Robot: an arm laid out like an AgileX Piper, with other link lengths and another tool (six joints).
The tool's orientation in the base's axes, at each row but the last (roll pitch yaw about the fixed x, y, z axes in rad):
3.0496, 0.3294, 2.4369
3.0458, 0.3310, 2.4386
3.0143, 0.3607, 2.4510
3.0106, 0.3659, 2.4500
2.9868, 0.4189, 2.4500
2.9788, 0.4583, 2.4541
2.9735, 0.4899, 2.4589
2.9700, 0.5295, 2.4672
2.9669, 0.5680, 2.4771
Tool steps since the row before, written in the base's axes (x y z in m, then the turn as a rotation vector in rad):
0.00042, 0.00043, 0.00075, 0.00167, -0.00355, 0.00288
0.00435, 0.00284, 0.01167, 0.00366, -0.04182, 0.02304
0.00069, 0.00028, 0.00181, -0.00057, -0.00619, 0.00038
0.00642, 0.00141, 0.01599, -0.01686, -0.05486, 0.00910
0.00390, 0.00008, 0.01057, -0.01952, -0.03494, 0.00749
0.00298, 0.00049, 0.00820, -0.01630, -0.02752, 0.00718
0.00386, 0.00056, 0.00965, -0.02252, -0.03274, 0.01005
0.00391, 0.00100, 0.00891, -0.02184, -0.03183, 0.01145
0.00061, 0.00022, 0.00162, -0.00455, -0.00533, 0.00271
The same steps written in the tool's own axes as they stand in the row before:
-0.00028, 0.00066, -0.00064, -0.00431, -0.00147, -0.00171
-0.00519, 0.00597, -0.01003, -0.03570, -0.02825, -0.01487
-0.00097, 0.00085, -0.00147, -0.00341, -0.00521, 0.00022
-0.00950, 0.00690, -0.01269, -0.02380, -0.05247, -0.00754
-0.00700, 0.00382, -0.00796, -0.00967, -0.03829, -0.00992
-0.00541, 0.00329, -0.00602, -0.00754, -0.03050, -0.00935
-0.00687, 0.00405, -0.00669, -0.00754, -0.03782, -0.01389
-0.00660, 0.00428, -0.00582, -0.00821, -0.03649, -0.01491
-0.00116, 0.00075, -0.00107, -0.00121, -0.00647, -0.00362

